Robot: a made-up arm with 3 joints. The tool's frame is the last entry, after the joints. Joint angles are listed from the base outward. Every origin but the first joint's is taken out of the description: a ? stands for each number. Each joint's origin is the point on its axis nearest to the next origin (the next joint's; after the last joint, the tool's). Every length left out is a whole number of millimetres.
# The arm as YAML. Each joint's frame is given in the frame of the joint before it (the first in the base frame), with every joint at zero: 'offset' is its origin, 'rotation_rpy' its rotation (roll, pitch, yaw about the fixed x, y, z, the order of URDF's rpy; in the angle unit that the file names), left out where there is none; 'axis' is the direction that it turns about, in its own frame. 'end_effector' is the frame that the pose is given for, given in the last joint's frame.
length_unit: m
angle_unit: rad
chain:
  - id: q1
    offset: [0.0, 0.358, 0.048]
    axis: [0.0, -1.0, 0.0]
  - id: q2
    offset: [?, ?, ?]
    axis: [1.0, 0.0, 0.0]
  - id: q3
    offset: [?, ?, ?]
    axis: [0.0, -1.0, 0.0]
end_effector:
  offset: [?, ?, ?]
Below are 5 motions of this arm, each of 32 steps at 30 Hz.
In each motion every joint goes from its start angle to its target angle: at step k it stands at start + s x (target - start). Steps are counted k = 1, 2, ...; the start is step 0. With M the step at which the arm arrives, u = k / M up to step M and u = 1 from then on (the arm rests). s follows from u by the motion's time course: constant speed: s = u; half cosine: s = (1 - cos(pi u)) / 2; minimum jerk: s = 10 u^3 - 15 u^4 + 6 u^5.
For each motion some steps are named. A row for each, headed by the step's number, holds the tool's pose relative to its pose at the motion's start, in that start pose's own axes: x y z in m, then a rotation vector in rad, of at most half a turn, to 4 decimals.
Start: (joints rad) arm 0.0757 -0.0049 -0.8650
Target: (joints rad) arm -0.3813 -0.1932 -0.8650
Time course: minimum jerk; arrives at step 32
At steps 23, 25, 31, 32:
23: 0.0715 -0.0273 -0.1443 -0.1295 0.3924 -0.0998
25: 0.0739 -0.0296 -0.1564 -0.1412 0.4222 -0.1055
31: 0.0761 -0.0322 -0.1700 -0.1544 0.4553 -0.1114
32: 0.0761 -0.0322 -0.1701 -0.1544 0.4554 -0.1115

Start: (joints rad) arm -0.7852 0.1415 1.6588
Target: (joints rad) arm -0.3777 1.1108 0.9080
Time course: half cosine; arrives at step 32
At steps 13, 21, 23, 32:
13: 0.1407 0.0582 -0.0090 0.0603 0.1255 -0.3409
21: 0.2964 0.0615 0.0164 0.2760 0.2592 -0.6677
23: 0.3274 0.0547 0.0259 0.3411 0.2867 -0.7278
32: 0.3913 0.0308 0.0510 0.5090 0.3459 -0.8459

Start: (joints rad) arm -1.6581 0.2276 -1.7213
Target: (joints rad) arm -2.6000 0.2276 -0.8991
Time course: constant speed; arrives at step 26
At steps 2, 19, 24, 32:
2: 0.0175 -0.0054 -0.0036 0.0162 0.0073 0.0019
19: 0.1459 -0.0450 -0.0816 0.1507 0.0709 -0.0228
24: 0.1727 -0.0532 -0.1179 0.1854 0.0904 -0.0432
32: 0.1816 -0.0559 -0.1336 0.1983 0.0984 -0.0529

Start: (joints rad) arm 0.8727 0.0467 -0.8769
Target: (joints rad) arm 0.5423 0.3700 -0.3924
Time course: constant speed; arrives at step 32
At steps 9, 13, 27, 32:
9: -0.0130 0.0107 -0.0069 0.0689 -0.0436 0.0598
13: -0.0186 0.0142 -0.0090 0.1039 -0.0631 0.0813
27: -0.0366 0.0216 -0.0129 0.2431 -0.1313 0.1287
32: -0.0422 0.0224 -0.0131 0.2976 -0.1555 0.1342

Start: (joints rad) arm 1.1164 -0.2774 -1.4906
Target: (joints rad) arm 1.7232 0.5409 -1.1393
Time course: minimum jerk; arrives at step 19
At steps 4, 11, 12, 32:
4: -0.0286 0.0073 0.0087 0.0149 -0.0623 0.0531
11: -0.2975 0.0264 0.0068 0.1065 -0.6178 0.5157
12: -0.3379 0.0227 -0.0071 0.1140 -0.7036 0.5884
32: -0.4458 0.0033 -0.0685 0.1242 -0.9501 0.8061

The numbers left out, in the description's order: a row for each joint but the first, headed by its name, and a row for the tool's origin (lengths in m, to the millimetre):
q2: 0.229 0.0 0.087
q3: 0.0 0.246 -0.224
tool: -0.003 0.0 0.107

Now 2 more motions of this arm.
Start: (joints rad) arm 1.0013 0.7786 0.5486
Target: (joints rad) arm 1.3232 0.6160 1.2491
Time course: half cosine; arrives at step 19
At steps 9, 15, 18, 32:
9: -0.0528 0.0016 0.0010 0.0085 -0.4298 0.1251
15: -0.0921 -0.0061 -0.0156 0.0492 -0.8430 0.2379
18: -0.0987 -0.0088 -0.0212 0.0628 -0.9369 0.2624
32: -0.0991 -0.0090 -0.0217 0.0638 -0.9434 0.2641

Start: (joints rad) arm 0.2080 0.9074 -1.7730
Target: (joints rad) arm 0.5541 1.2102 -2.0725
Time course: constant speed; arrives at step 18
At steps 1, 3, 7, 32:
1: -0.0056 0.0091 -0.0042 -0.0184 0.0049 0.0133
3: -0.0168 0.0271 -0.0137 -0.0565 0.0155 0.0387
7: -0.0385 0.0621 -0.0365 -0.1373 0.0397 0.0851
32: -0.0919 0.1465 -0.1253 -0.3874 0.1248 0.1769

